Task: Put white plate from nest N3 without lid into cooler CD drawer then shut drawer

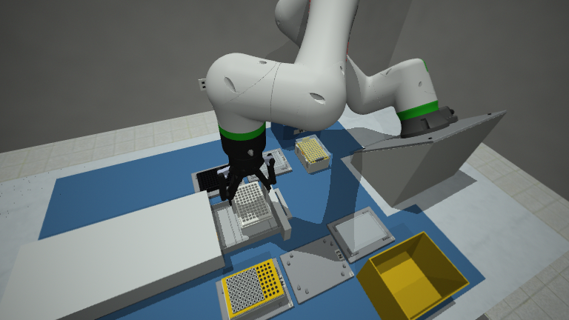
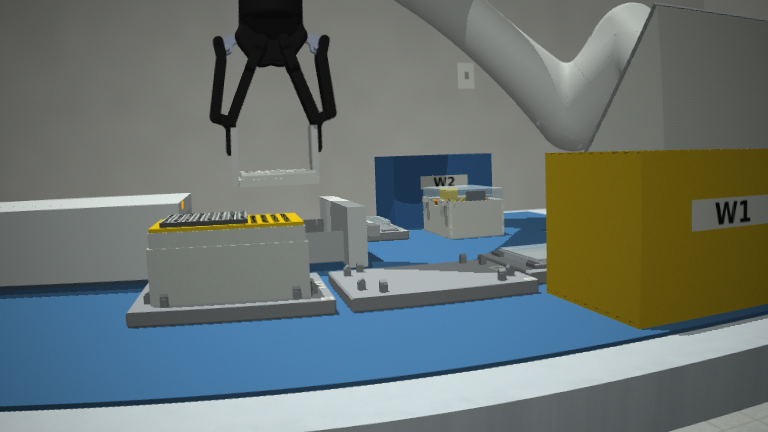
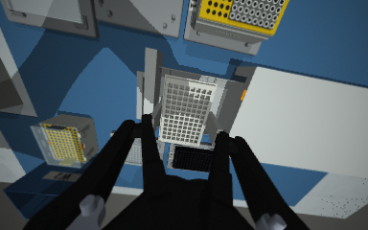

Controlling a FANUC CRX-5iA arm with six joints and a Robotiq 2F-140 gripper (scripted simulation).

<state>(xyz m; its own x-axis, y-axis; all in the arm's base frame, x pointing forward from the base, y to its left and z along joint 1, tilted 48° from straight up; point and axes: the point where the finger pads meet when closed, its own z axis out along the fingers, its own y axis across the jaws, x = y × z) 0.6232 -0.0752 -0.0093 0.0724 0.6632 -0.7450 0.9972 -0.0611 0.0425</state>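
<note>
The drawer lies 30 mm ahead of my hand and 100 mm below it. Round my hand: white plate 20 mm below; then yellow tip box 60 mm ahead, 180 mm to the left, 60 mm below; then black plate 50 mm ahead, 190 mm to the right, 100 mm below.
</note>
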